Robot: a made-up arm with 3 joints. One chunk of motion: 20 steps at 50 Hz.
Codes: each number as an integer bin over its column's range. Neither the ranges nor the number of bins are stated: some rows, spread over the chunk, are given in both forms.
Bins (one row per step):
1: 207 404 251
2: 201 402 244
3: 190 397 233
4: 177 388 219
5: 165 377 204
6: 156 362 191
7: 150 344 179
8: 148 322 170
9: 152 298 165
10: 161 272 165
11: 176 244 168
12: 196 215 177
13: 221 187 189
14: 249 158 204
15: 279 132 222
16: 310 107 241
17: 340 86 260
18: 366 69 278
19: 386 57 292
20: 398 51 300
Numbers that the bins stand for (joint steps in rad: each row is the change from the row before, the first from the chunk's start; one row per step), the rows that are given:
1: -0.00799 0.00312 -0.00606
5: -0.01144 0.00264 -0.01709
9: -0.01251 0.00125 -0.02625
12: -0.00889 -0.00021 -0.02343
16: 0.00048 -0.00212 -0.00841
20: 0.00771 -0.00310 0.00545
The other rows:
2: -0.00848 0.00308 -0.00770
3: -0.00938 0.00299 -0.01028
4: -0.01045 0.00283 -0.01357
6: -0.01218 0.00238 -0.02015
7: -0.01267 0.00206 -0.02296
8: -0.01284 0.00167 -0.02508
10: -0.01177 0.00079 -0.02625
11: -0.01053 0.00030 -0.02555
13: -0.00684 -0.00071 -0.02062
14: -0.00453 -0.00122 -0.01709
15: -0.00207 -0.00168 -0.01287
17: 0.00295 -0.00249 -0.00394
18: 0.00508 -0.00278 0.00028
19: 0.00673 -0.00300 0.00357

